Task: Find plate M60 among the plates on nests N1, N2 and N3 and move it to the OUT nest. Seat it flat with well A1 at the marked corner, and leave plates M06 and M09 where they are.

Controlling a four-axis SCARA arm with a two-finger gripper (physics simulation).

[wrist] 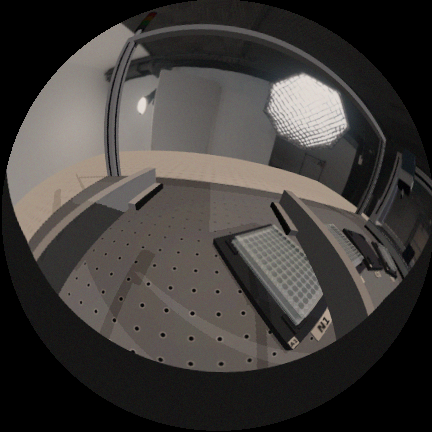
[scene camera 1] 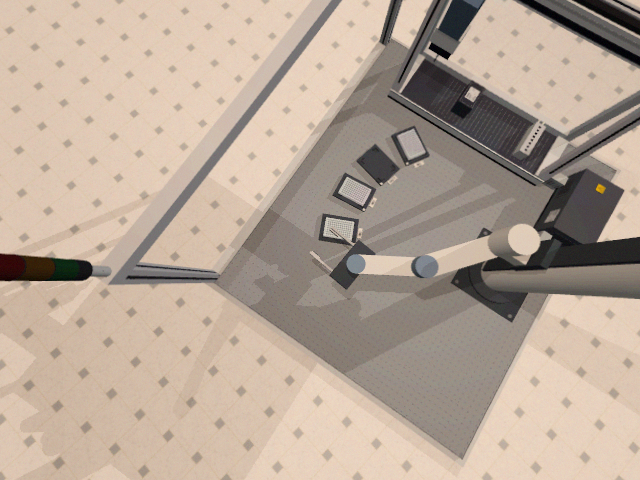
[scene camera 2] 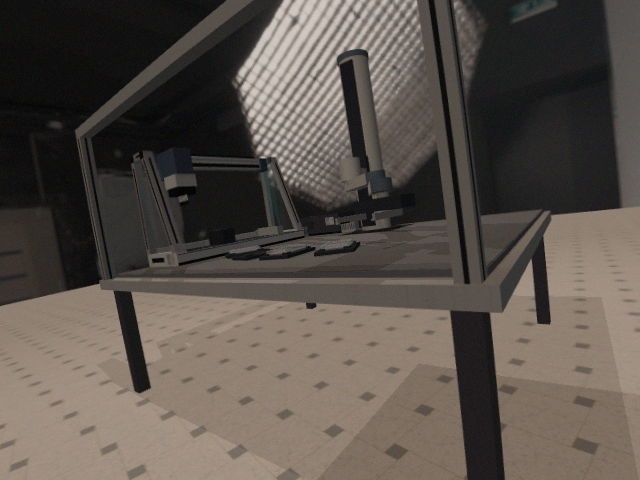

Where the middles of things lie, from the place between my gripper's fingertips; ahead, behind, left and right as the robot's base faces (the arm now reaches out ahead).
My hand is 3 cm past the well plate (wrist: 281, 266), 10 cm to the left of it and 7 cm above it. Also, from my hand: nest labelled N1 (wrist: 289, 335) (4 cm behind, 10 cm to the right, 8 cm below); then nest labelled OUT (scene camera 1: 377, 164) (3 cm behind, 45 cm to the right, 8 cm below).
